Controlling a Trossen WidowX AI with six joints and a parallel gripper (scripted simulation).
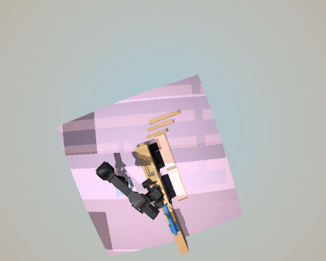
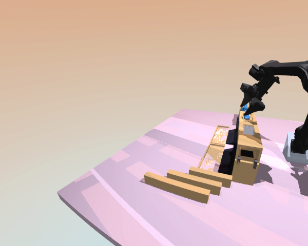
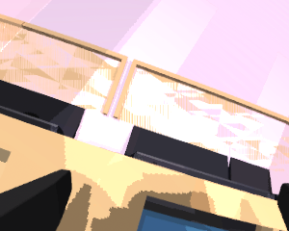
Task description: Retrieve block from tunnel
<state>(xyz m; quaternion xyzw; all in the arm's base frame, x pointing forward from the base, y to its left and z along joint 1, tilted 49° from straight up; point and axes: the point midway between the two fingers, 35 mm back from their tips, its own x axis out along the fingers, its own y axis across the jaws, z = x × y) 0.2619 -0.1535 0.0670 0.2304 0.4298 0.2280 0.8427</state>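
The tan covered tunnel lies 10 mm behind my gripper tip, 160 mm to the right of it and 130 mm below it. Also, from my gripper tip: small red block 30 mm behind, 40 mm to the left, 80 mm below.
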